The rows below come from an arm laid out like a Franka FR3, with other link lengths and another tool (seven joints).
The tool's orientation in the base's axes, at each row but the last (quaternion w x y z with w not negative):
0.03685, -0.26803, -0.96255, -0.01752
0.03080, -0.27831, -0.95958, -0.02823
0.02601, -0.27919, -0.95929, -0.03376
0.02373, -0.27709, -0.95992, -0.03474
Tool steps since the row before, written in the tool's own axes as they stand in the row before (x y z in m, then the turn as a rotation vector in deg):
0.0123, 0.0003, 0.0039, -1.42, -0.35, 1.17
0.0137, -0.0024, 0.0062, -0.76, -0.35, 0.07
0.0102, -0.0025, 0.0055, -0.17, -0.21, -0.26
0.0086, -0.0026, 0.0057, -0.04, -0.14, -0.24
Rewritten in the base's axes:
-0.0106, 0.0068, -0.0029, 0.96, -0.97, -1.29
-0.0131, 0.0057, -0.0052, 0.45, -0.69, -0.14
-0.0101, 0.0038, -0.0049, 0.04, -0.29, 0.24
-0.0088, 0.0028, -0.0053, -0.03, -0.16, 0.23

